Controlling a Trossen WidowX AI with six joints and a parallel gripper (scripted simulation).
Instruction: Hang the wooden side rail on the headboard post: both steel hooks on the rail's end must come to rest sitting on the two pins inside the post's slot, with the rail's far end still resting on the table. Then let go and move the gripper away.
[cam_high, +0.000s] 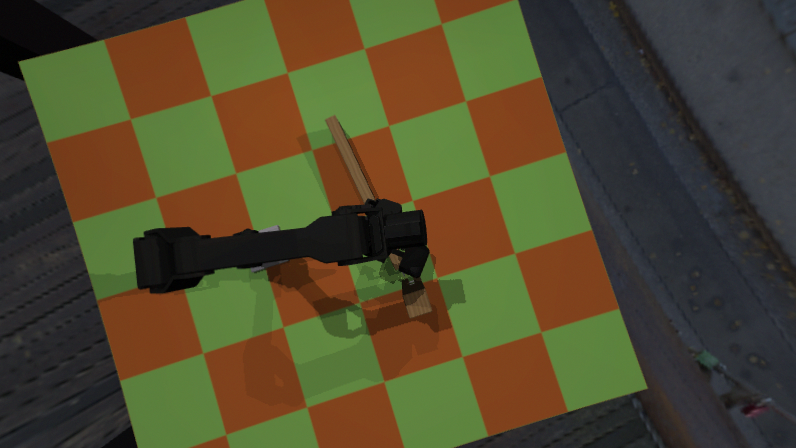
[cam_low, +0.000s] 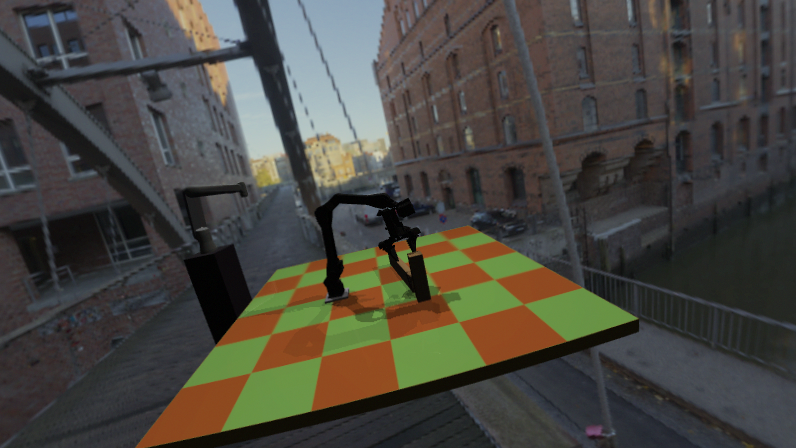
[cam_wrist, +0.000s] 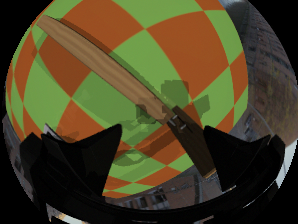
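My gripper tip is 40 mm short of the headboard post, 110 mm to the left of it and 50 mm above it.
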